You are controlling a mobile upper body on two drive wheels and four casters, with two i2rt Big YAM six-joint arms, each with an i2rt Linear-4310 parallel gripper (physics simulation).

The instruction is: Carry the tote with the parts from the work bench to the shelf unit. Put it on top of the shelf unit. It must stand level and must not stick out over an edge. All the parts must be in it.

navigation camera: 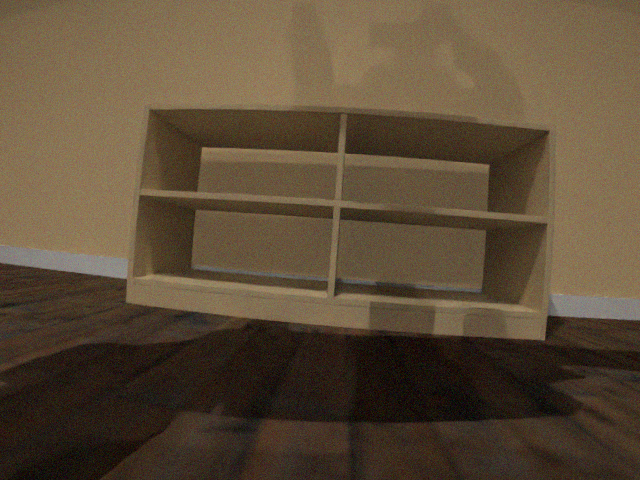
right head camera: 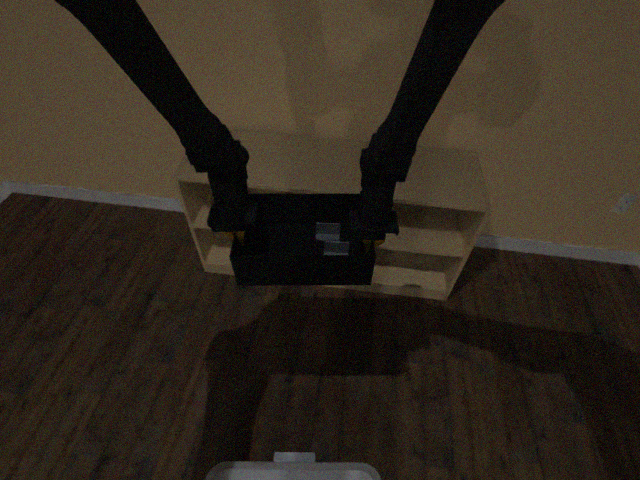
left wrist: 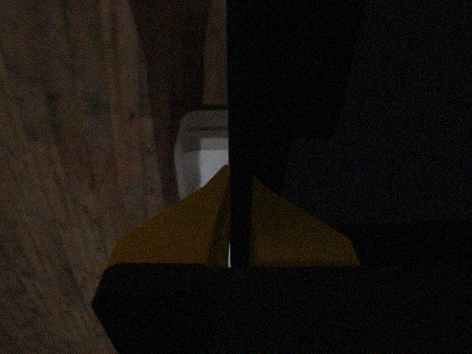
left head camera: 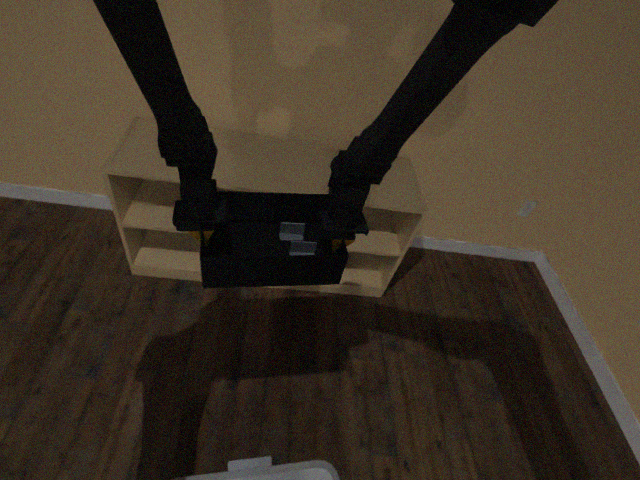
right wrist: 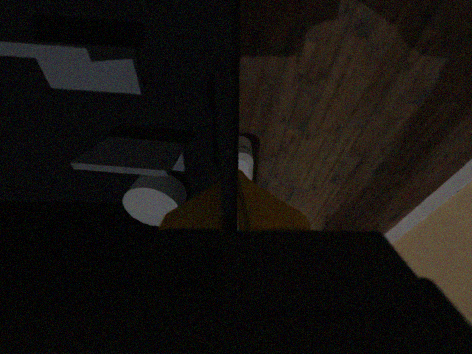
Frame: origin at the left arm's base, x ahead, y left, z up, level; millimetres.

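Seen in the pictures: left gripper, fingertip midpoint: point(right head camera: 241, 243) point(left head camera: 204, 244); right gripper, fingertip midpoint: point(right head camera: 367, 251) point(left head camera: 334, 251).
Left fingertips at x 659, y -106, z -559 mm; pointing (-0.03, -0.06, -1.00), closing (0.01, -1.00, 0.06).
Note:
A point is followed by its place in that frame.
The black tote point(left head camera: 272, 240) @(z -592, x 702, y -261 mm) hangs in the air between my two grippers, in front of the beige shelf unit point(left head camera: 266, 167) @(z -800, x 1279, y -296 mm) and about level with its top front edge. Grey parts point(left head camera: 296, 239) @(z -586, x 701, y -320 mm) lie inside it. My left gripper point(left head camera: 201, 234) @(z -559, x 659, y -106 mm) is shut on the tote's left wall; the left wrist view shows the thin wall point(left wrist: 238, 105) @(z -498, x 720, y -103 mm) between the yellow fingers point(left wrist: 234, 218) @(z -559, x 659, y -106 mm). My right gripper point(left head camera: 339, 244) @(z -565, x 646, y -402 mm) is shut on the right wall, with its fingers point(right wrist: 232, 207) @(z -565, x 646, y -402 mm) either side of it. A grey cylinder point(right wrist: 150, 204) @(z -565, x 614, y -328 mm) and a flat plate point(right wrist: 126, 154) @(z -565, x 664, y -326 mm) show inside.
The shelf unit point(navigation camera: 339, 224) @(z -1131, x 1136, y -331 mm) stands against the tan wall, with four open compartments facing me. Dark wood floor lies between it and my grey base point(left head camera: 261, 469) @(z -1168, x 316, y -257 mm). A white skirting board point(left head camera: 475, 248) @(z -1355, x 1354, y -1614 mm) runs along the wall.

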